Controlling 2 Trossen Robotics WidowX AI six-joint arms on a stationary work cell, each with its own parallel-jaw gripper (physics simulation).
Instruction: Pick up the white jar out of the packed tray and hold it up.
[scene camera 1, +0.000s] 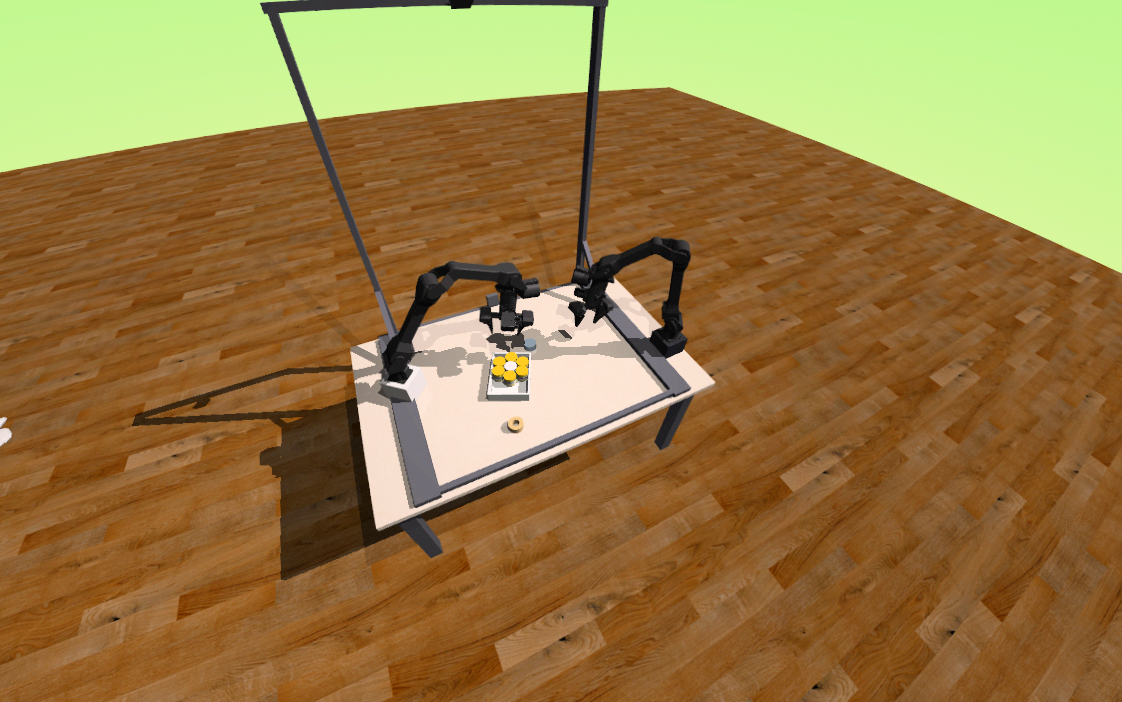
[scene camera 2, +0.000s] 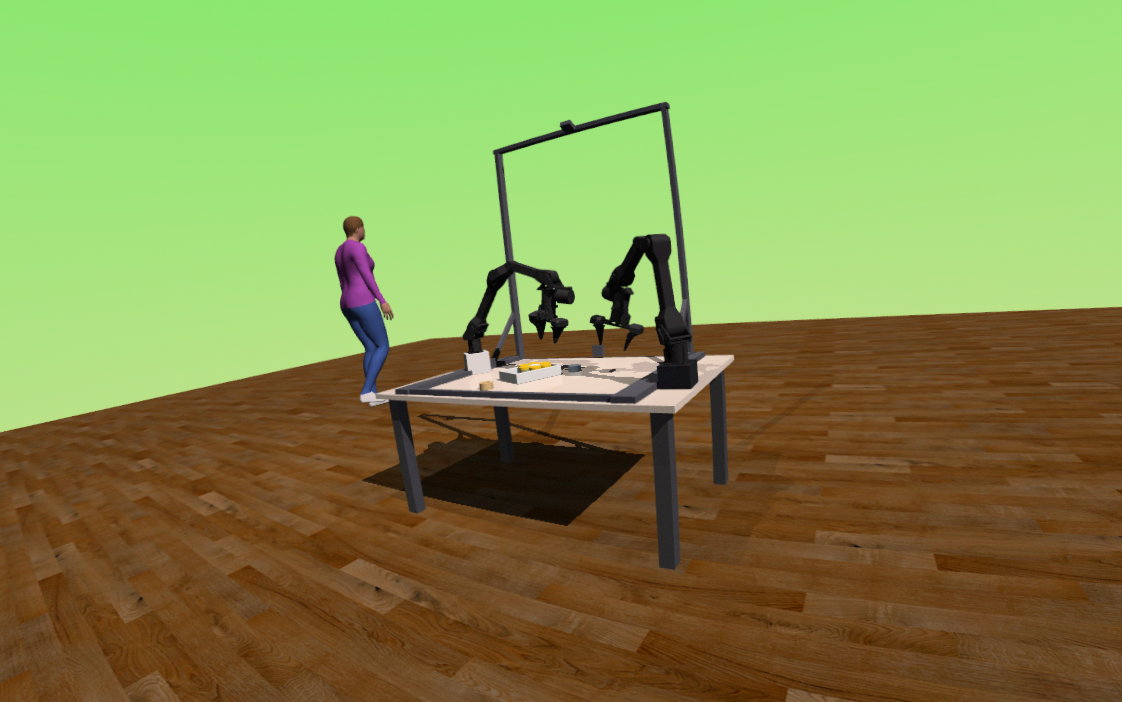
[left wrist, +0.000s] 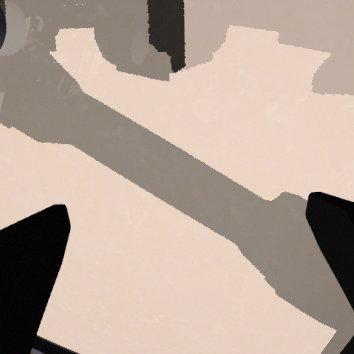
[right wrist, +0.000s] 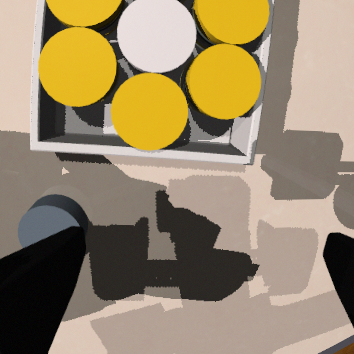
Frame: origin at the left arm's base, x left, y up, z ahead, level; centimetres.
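Seen in the pictures: left gripper, between the fingertips: (scene camera 1: 585, 324) (scene camera 2: 612, 347) (left wrist: 189, 210); right gripper, between the fingertips: (scene camera 1: 505, 334) (scene camera 2: 547, 341) (right wrist: 208, 243); left arm's base, origin of its link: (scene camera 1: 669, 334) (scene camera 2: 677, 362); right arm's base, origin of its link: (scene camera 1: 400, 375) (scene camera 2: 475, 352).
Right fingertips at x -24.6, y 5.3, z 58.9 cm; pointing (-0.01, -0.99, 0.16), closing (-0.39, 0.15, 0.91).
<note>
Pixels of each thing's top centre, then the offset from my right fingertips to it.
- white jar, centre of its top: (right wrist: 156, 32) (scene camera 1: 510, 365) dx +8.4, dy -7.8, dz +2.1 cm
- tray, centre of its top: (scene camera 1: 510, 372) (scene camera 2: 529, 367) dx +10.6, dy -8.6, dz +3.2 cm
- blue-grey round piece, centre of its top: (right wrist: 49, 236) (scene camera 2: 574, 365) (scene camera 1: 529, 342) dx -1.0, dy -10.0, dz -10.1 cm
- tan ring, centre of its top: (scene camera 1: 515, 422) (scene camera 2: 485, 382) dx +30.0, dy -9.9, dz +9.9 cm
The white jar (scene camera 1: 510, 365) (right wrist: 157, 35) stands in the tray (scene camera 1: 507, 398) (scene camera 2: 533, 376) (right wrist: 200, 157), ringed closely by several yellow-topped jars (right wrist: 150, 111). In the right wrist view it is at the top, slightly left of centre, and its flat white top shows. My right gripper (scene camera 1: 507, 337) (scene camera 2: 549, 339) (right wrist: 208, 243) is open and empty, pointing down above the table beyond the tray's far end in scene camera 1. My left gripper (scene camera 1: 588, 322) (scene camera 2: 613, 346) (left wrist: 189, 210) is open and empty above the table, well right of the tray in scene camera 1.
A blue-grey round piece (scene camera 1: 530, 344) (scene camera 2: 573, 367) (right wrist: 47, 225) lies near the tray's far end, partly behind a right finger in the right wrist view. A tan ring (scene camera 1: 509, 426) (scene camera 2: 486, 384) lies near the front. Dark rails edge the table. A person (scene camera 2: 359, 273) stands behind.
</note>
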